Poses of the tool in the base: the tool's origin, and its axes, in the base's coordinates. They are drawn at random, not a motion.
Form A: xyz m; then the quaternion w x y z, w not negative.
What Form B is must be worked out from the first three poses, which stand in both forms.
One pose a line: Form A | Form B
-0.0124, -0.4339, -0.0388, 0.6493, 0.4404, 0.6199, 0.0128 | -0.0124, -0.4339, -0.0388, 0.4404, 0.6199, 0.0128, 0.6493
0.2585, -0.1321, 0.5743, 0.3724, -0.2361, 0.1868, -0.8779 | 0.2585, -0.1321, 0.5743, -0.2361, 0.1868, -0.8779, 0.3724
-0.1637, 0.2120, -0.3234, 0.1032, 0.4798, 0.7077, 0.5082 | -0.1637, 0.2120, -0.3234, 0.4798, 0.7077, 0.5082, 0.1032
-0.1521, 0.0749, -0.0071, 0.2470, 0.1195, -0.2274, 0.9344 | -0.1521, 0.0749, -0.0071, 0.1195, -0.2274, 0.9344, 0.2470
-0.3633, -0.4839, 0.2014, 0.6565, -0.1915, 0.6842, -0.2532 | -0.3633, -0.4839, 0.2014, -0.1915, 0.6842, -0.2532, 0.6565
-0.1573, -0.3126, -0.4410, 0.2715, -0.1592, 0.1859, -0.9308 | -0.1573, -0.3126, -0.4410, -0.1592, 0.1859, -0.9308, 0.2715
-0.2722, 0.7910, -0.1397, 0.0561, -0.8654, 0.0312, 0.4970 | -0.2722, 0.7910, -0.1397, -0.8654, 0.0312, 0.4970, 0.0561
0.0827, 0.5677, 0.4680, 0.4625, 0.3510, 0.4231, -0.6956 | 0.0827, 0.5677, 0.4680, 0.3510, 0.4231, -0.6956, 0.4625
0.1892, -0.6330, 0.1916, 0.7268, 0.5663, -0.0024, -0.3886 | 0.1892, -0.6330, 0.1916, 0.5663, -0.0024, -0.3886, 0.7268
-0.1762, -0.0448, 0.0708, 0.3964, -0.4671, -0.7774, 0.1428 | -0.1762, -0.0448, 0.0708, -0.4671, -0.7774, 0.1428, 0.3964
